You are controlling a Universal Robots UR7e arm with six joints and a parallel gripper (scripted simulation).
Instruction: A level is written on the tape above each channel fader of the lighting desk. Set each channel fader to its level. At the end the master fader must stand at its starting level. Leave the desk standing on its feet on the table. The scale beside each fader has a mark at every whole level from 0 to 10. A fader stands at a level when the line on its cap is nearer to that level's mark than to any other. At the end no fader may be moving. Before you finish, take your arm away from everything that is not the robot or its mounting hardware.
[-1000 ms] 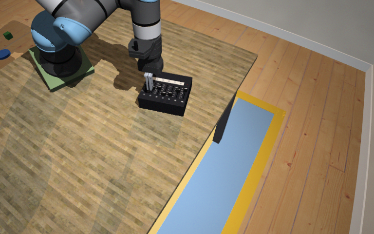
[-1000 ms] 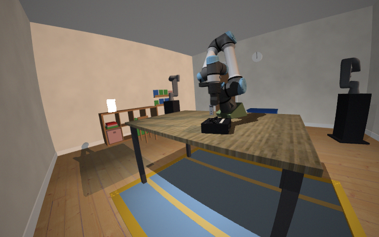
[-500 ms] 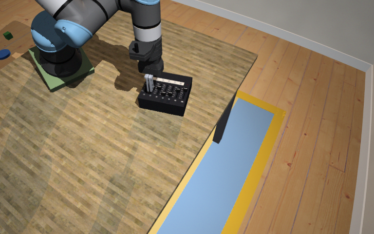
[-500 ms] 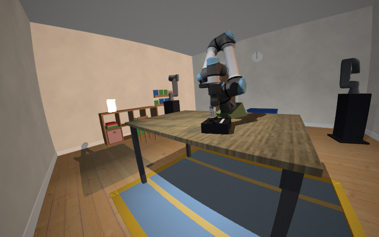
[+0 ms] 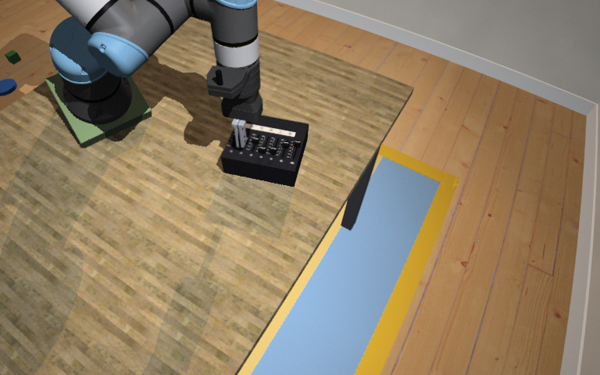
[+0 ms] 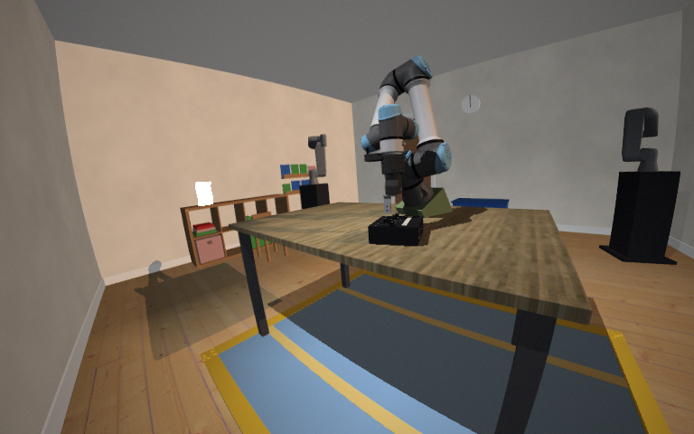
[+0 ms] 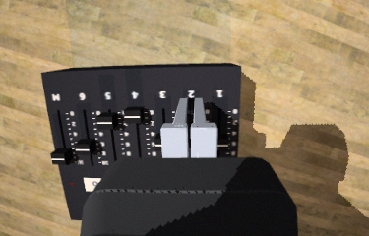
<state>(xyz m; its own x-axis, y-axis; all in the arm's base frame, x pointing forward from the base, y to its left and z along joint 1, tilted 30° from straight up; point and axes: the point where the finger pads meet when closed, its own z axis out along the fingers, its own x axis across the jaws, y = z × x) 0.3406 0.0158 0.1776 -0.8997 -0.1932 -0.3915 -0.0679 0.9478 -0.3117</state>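
The channel 5 fader cap is 70 mm ahead of my hand, 30 mm below it and 10 mm to the left of it. Also, from my hand: channel 6 fader cap: 90 mm ahead, 40 mm to the left, 30 mm below; master fader cap: 110 mm ahead, 50 mm to the left, 30 mm below.
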